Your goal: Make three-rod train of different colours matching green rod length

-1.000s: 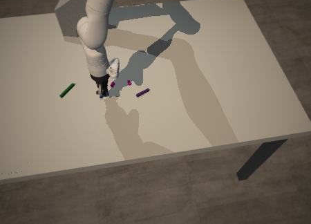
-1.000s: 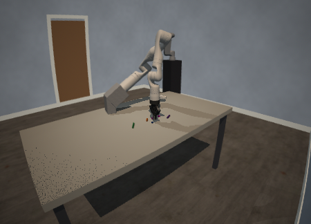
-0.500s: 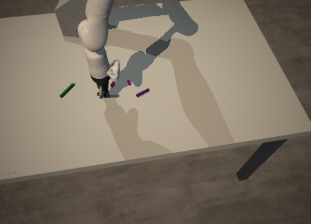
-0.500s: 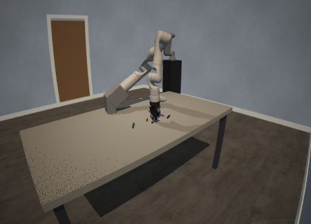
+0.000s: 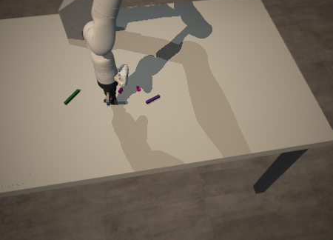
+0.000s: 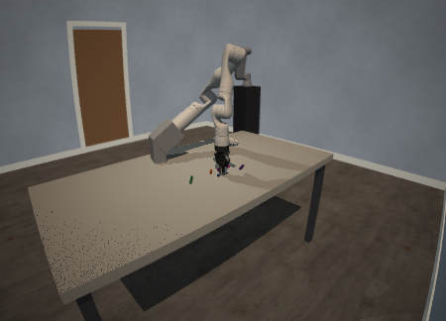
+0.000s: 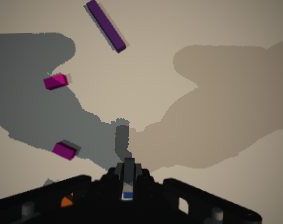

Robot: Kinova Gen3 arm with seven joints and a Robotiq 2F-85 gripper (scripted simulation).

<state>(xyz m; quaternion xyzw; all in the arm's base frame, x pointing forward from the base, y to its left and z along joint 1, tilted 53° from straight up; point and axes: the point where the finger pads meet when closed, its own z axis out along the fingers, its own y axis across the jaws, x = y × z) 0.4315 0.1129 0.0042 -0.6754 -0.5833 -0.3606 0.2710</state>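
Right now my hand is 2 cm above the grey rod. From my hand the other things lie so: orange rod 7 cm behind, 3 cm to the right, 3 cm below; then purple rod 15 cm to the left, 3 cm below, 2 cm behind; then blue rod 3 cm below, 2 cm to the right.
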